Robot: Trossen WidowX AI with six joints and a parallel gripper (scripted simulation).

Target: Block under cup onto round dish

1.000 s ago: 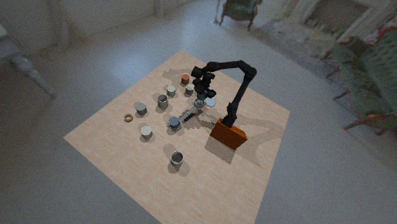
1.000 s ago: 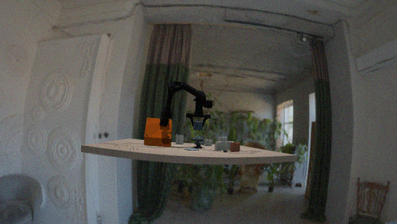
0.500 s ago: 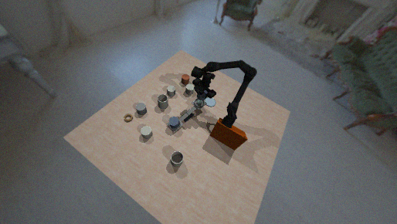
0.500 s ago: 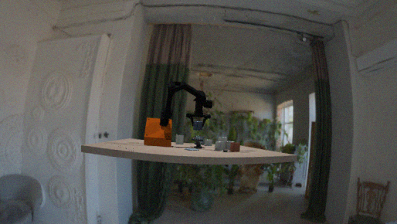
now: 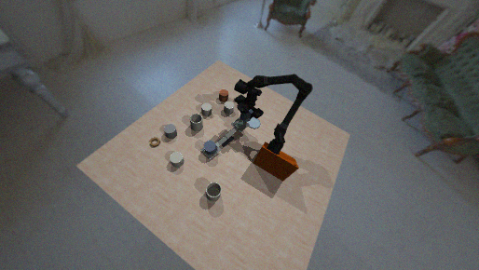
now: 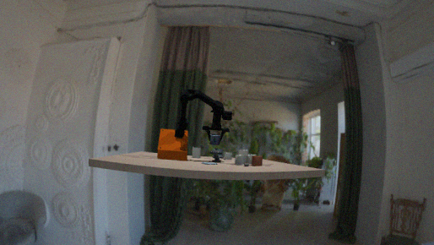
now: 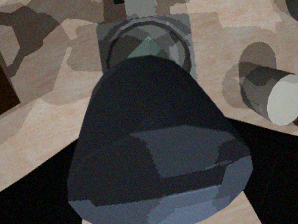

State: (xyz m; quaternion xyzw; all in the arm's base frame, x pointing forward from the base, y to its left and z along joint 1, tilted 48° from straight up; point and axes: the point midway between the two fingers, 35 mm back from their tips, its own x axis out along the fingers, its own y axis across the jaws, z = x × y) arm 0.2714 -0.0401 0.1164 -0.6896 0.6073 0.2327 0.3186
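The grey balance is 15 cm to the left of my gripper tip, 11 cm below it and 2 cm ahead of it. The rest, counted from my gripper tip: blue-grey cup: 31 cm to the left, 9 cm below, 3 cm ahead; red-brown cup: 29 cm ahead, 12 cm below, 9 cm to the right.
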